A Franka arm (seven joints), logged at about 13 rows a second.
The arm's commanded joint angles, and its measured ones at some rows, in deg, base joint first. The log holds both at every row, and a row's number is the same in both.
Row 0, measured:
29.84 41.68 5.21 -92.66 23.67 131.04 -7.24
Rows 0 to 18, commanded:
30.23 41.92 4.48 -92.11 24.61 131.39 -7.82
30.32 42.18 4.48 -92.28 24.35 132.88 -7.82
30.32 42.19 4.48 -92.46 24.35 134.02 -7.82
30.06 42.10 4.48 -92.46 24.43 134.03 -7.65
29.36 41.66 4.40 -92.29 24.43 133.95 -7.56
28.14 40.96 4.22 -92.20 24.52 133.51 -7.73
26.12 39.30 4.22 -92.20 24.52 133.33 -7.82
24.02 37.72 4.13 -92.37 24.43 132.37 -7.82
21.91 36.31 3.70 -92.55 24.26 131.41 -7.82
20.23 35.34 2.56 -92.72 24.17 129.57 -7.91
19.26 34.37 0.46 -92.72 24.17 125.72 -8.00
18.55 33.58 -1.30 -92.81 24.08 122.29 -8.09
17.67 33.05 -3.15 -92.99 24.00 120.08 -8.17
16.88 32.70 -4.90 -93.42 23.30 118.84 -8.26
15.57 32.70 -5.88 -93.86 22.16 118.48 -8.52
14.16 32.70 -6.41 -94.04 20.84 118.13 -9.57
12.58 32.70 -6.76 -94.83 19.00 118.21 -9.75
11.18 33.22 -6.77 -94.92 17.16 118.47 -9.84
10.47 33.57 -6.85 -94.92 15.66 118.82 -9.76
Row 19, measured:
12.26 34.17 -7.40 -93.43 18.31 118.29 -9.28
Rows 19 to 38, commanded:
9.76 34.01 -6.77 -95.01 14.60 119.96 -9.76
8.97 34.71 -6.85 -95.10 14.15 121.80 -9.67
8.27 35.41 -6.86 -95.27 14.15 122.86 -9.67
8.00 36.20 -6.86 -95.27 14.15 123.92 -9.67
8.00 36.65 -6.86 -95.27 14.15 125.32 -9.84
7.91 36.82 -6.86 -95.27 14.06 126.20 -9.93
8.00 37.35 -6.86 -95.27 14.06 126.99 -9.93
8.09 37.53 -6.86 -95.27 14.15 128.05 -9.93
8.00 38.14 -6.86 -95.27 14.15 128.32 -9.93
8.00 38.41 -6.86 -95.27 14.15 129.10 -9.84
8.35 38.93 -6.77 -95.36 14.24 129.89 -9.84
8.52 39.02 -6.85 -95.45 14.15 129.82 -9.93
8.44 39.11 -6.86 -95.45 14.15 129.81 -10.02
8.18 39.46 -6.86 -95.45 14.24 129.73 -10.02
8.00 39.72 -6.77 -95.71 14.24 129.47 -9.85
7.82 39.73 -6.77 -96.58 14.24 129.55 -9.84
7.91 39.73 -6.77 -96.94 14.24 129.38 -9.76
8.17 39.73 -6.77 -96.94 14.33 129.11 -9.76
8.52 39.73 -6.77 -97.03 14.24 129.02 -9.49
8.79 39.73 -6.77 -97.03 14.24 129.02 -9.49
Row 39, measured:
8.65 40.06 -7.19 -96.64 14.64 129.04 -9.40
